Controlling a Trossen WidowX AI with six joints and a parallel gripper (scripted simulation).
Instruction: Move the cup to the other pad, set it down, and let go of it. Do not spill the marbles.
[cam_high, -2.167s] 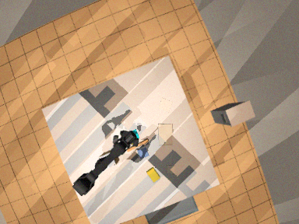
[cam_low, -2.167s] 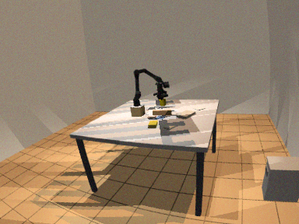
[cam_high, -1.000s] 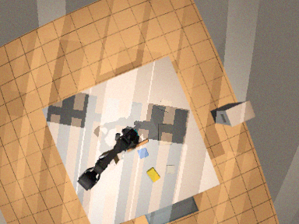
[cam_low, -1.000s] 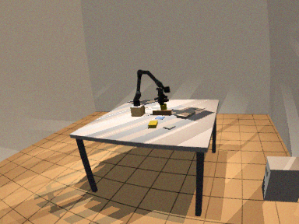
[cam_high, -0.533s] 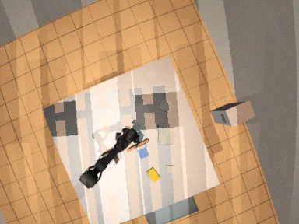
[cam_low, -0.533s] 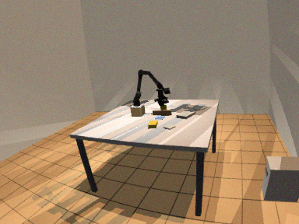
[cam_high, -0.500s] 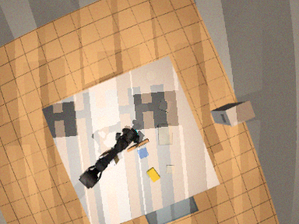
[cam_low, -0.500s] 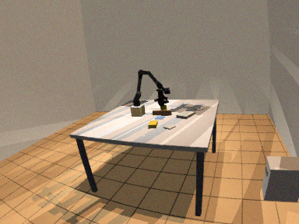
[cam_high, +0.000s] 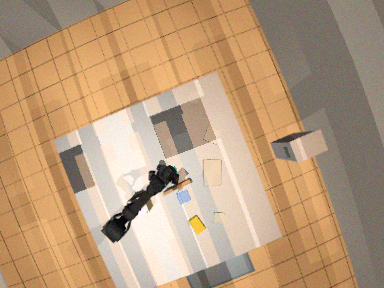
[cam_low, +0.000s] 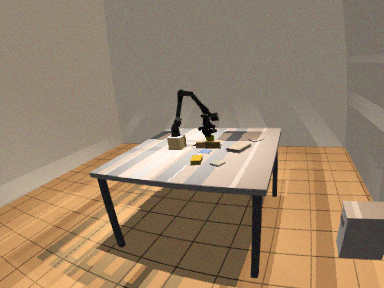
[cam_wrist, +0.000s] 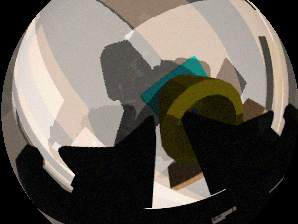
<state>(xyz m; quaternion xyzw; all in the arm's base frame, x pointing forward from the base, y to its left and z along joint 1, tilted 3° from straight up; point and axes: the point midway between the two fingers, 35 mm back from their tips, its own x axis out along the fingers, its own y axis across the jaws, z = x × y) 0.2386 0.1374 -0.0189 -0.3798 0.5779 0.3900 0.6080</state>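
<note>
Right now the cup is 2 cm ahead of my gripper tip and 1 cm to the right of it. Also, from my gripper tip: brown bar 5 cm ahead, 10 cm to the right, 2 cm below; teal pad 3 cm ahead, 1 cm to the right, 5 cm below; blue pad 7 cm ahead, 19 cm to the right, 5 cm below.
</note>
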